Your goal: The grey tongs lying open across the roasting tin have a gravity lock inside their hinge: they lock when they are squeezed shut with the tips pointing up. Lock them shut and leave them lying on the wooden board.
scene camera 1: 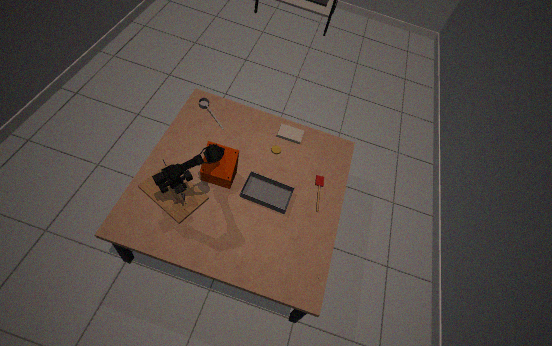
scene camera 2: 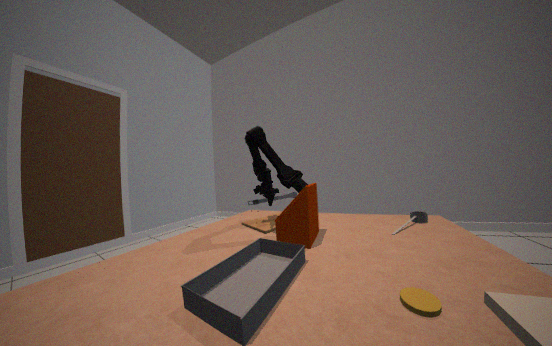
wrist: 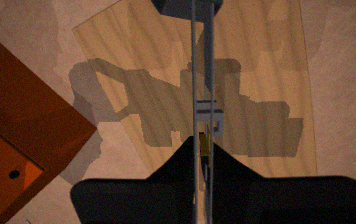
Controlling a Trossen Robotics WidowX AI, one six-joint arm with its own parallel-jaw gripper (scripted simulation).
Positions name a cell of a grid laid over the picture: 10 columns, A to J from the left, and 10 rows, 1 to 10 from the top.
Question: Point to a wooden board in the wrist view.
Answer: H4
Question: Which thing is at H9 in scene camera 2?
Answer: A yellow disc.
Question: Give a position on a grey roasting tin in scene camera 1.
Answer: E6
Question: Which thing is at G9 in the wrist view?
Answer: My gripper.
